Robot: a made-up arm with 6 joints.
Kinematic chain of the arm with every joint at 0, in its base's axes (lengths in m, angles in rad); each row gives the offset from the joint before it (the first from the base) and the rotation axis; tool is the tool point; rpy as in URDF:
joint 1: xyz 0 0 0.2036 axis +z
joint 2: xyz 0 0 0 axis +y
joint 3: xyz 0.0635 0 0.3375 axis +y
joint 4: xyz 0.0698 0 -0.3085 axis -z
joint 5: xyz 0 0 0 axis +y
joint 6: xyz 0.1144 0 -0.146 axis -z
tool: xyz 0 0 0 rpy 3.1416 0 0
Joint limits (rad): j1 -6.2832..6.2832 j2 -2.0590..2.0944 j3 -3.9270..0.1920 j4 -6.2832..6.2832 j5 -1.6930..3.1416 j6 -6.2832..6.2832
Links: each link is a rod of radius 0.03 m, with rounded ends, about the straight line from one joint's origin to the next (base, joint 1, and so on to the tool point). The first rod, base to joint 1, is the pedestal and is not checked.
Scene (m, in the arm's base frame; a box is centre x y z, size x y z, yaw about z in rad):
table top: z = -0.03
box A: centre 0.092 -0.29 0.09 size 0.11 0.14 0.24 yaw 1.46
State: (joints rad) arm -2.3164 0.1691 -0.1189 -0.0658 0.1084 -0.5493
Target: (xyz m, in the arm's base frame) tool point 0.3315 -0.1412 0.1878
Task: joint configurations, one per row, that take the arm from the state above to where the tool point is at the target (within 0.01 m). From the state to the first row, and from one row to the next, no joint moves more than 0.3 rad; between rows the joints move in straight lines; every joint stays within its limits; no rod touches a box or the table.
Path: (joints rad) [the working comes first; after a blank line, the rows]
Joints at the target: -0.6533 -0.0162 -0.2420 -0.6357 -0.2823 -0.5493
Straight joint move there: touches box A.

1: -2.1796 -0.0428 -0.1241 -0.2961 -0.1572 -0.5052
2: -2.0428 -0.2547 -0.1293 -0.5264 -0.4228 -0.4610
3: -1.9061 -0.4666 -0.1346 -0.7567 -0.6885 -0.4169
4: -1.6555 -0.3765 -0.1560 -0.7325 -0.6072 -0.4434
5: -1.4050 -0.2865 -0.1775 -0.7083 -0.5260 -0.4699
6: -1.1544 -0.1964 -0.1990 -0.6841 -0.4448 -0.4963
7: -0.9039 -0.1063 -0.2205 -0.6599 -0.3635 -0.5228
8: -0.6533 -0.0162 -0.2420 -0.6357 -0.2823 -0.5493

